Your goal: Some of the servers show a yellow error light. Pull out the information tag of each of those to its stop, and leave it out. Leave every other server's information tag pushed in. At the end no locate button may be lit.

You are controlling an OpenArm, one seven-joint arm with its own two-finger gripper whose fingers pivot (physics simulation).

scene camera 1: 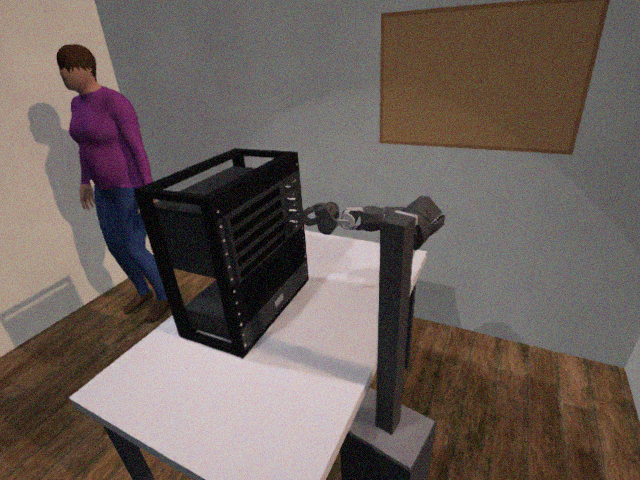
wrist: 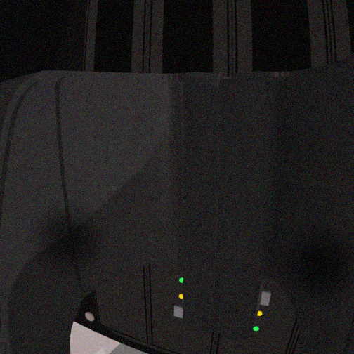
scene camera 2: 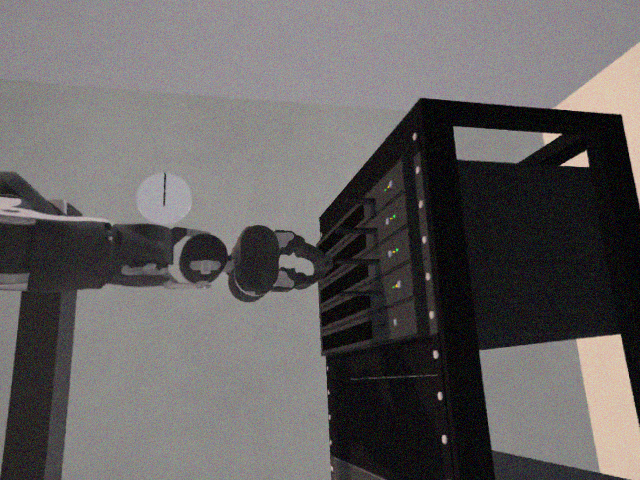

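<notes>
A black rack [scene camera 1: 210, 273] [scene camera 2: 454, 268] holds a stack of several servers. In scene camera 2, yellow and green lights show on the top server [scene camera 2: 397, 175], second, third and fourth; the bottom server [scene camera 2: 405, 320] shows a pale button. In the wrist view, two light pairs show, each beside a grey locate button [wrist: 178, 311] and another grey locate button [wrist: 265, 298]; neither looks lit. My gripper [scene camera 1: 303, 215] [scene camera 2: 326, 266] [wrist: 236, 209] is shut, its tips close to the server fronts. Dark thin pieces stick out beside it; I cannot tell which are tags. The fingers hide much of the fronts.
The rack stands on a white table [scene camera 1: 217, 403]. The arm's dark post [scene camera 1: 393, 320] [scene camera 2: 38, 372] rises beside the table. A person in a purple top [scene camera 1: 105, 139] is behind the rack. A brown board [scene camera 1: 485, 77] hangs on the wall.
</notes>
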